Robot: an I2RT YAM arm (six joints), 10 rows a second.
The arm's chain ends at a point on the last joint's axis. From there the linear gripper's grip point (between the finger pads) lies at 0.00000 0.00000 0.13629 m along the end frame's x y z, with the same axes.
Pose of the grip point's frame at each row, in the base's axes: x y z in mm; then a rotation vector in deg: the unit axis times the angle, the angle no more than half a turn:
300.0, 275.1, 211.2, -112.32, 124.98, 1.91
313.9, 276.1, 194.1, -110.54, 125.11, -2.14
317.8, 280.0, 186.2, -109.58, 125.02, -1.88
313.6, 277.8, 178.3, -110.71, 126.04, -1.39
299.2, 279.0, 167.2, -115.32, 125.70, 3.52
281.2, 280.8, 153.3, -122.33, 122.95, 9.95
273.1, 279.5, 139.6, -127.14, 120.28, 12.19
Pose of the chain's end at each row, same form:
281.1, 254.0, 344.5, -112.32, 124.98, 1.91
288.6, 258.3, 326.8, -110.54, 125.11, -2.14
291.4, 260.9, 318.6, -109.58, 125.02, -1.88
290.4, 260.4, 311.5, -110.71, 126.04, -1.39
286.6, 259.9, 301.6, -115.32, 125.70, 3.52
281.6, 259.3, 287.9, -122.33, 122.95, 9.95
279.4, 258.7, 274.1, -127.14, 120.28, 12.19

